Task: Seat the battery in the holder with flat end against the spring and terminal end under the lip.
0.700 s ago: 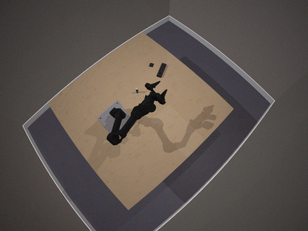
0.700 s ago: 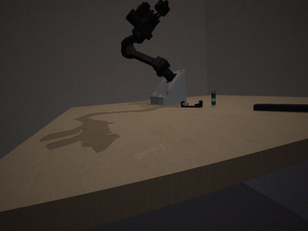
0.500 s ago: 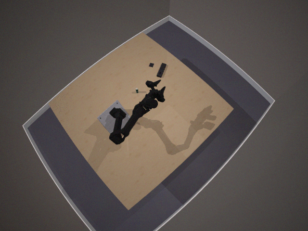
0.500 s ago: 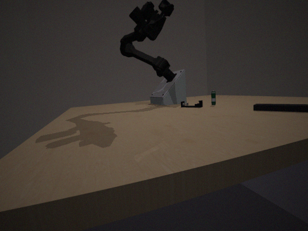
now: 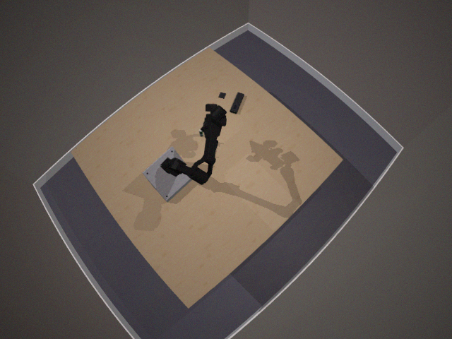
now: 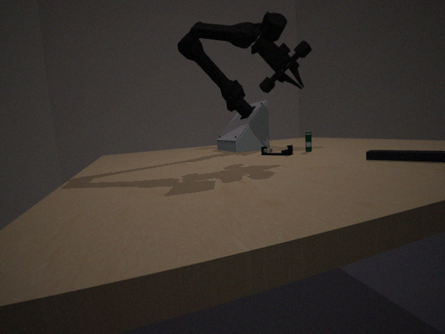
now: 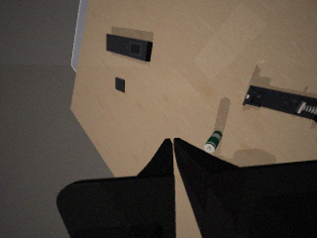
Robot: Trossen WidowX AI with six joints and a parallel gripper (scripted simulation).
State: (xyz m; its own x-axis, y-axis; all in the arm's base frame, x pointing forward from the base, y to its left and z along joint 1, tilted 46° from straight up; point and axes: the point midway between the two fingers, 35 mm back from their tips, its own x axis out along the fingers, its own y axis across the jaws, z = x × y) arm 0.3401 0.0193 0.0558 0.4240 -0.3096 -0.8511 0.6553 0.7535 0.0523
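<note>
Right now my gripper tip is 5 cm past the white battery, 6 cm to the right of it and 17 cm above it. From my gripper tip the other things lie so: small black square 27 cm ahead, 17 cm to the left, 20 cm below; long black bar 28 cm ahead, 5 cm to the left, 19 cm below.
</note>
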